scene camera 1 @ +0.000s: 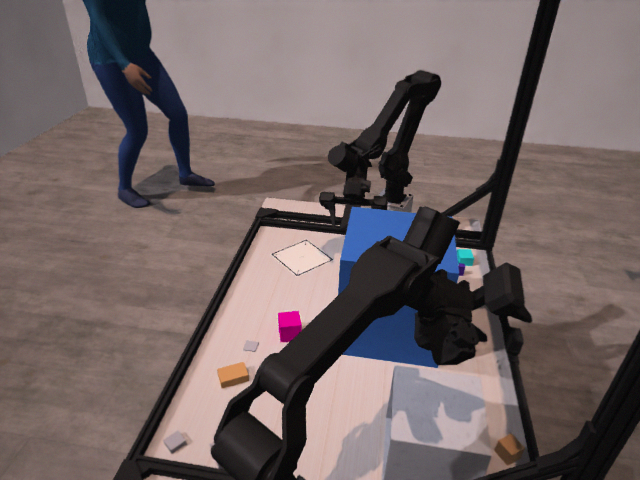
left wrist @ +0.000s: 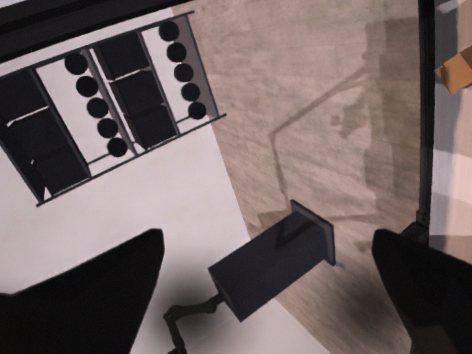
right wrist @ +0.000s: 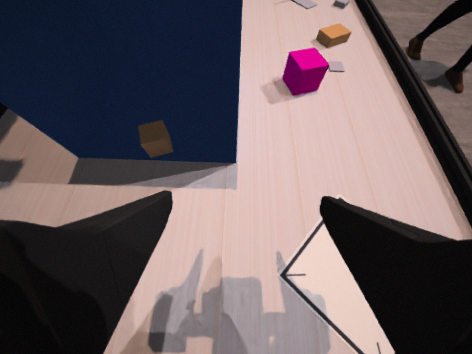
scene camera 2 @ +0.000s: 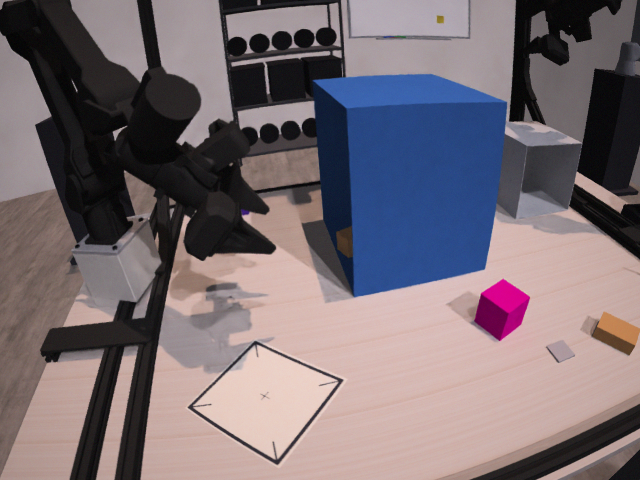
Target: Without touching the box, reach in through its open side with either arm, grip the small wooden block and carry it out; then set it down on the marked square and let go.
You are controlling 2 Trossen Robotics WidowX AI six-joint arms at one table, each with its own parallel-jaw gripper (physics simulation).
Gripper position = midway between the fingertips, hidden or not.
I see my left gripper (scene camera 1: 507, 329), my right gripper (scene camera 2: 270, 229), a magenta cube (scene camera 2: 501, 309) and a marked square (scene camera 2: 266, 400).
The magenta cube shows as well in the right wrist view (right wrist: 305, 69). My left gripper is seen too in the left wrist view (left wrist: 268, 240) and in scene camera 2 (scene camera 2: 521, 36). My right gripper shows as well in scene camera 1 (scene camera 1: 350, 231) and in the right wrist view (right wrist: 247, 200). The left wrist view misses the magenta cube: it is out of frame.
